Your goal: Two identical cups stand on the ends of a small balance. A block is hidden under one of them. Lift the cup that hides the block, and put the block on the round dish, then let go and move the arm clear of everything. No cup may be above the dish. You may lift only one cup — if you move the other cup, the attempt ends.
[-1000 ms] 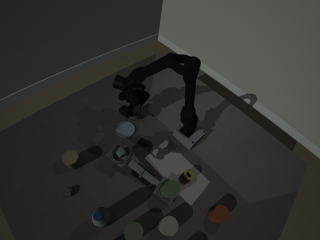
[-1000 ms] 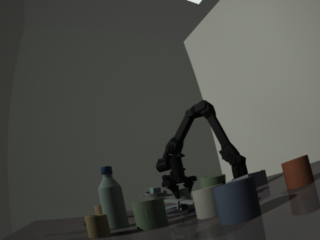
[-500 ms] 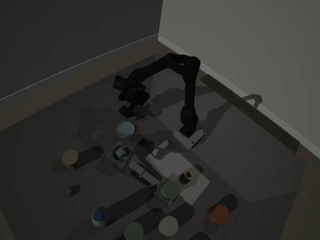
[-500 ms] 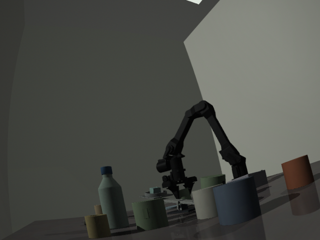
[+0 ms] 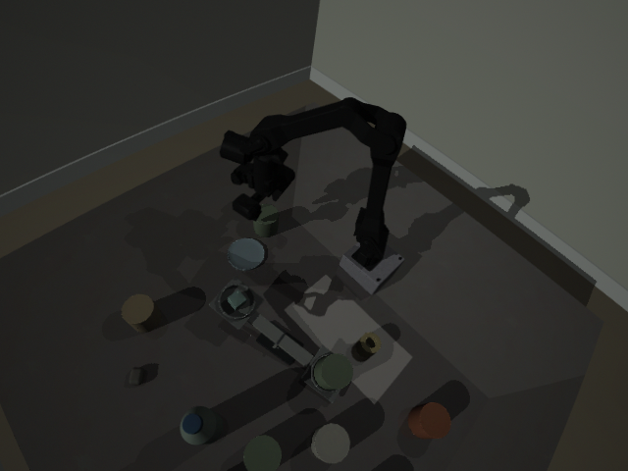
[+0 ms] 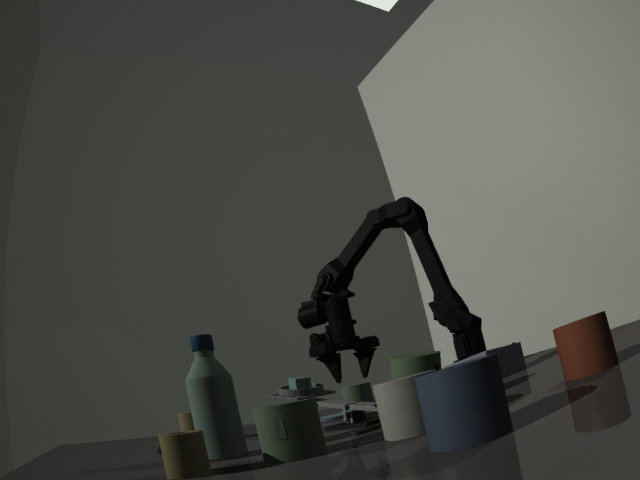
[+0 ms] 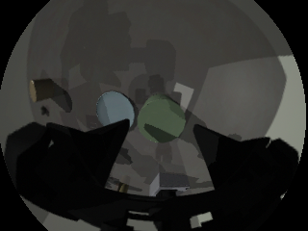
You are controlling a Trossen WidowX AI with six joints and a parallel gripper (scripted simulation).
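My gripper tip is 22 cm short of the teal block, 16 cm to the right of it and 1 cm below it. The rest, counted from my gripper tip: balance: 20 cm ahead, 28 cm to the left, 4 cm below; then tan cylinder: 41 cm ahead, 4 cm below; then round light-blue dish: 10 cm ahead, 4 cm to the left, 7 cm below.
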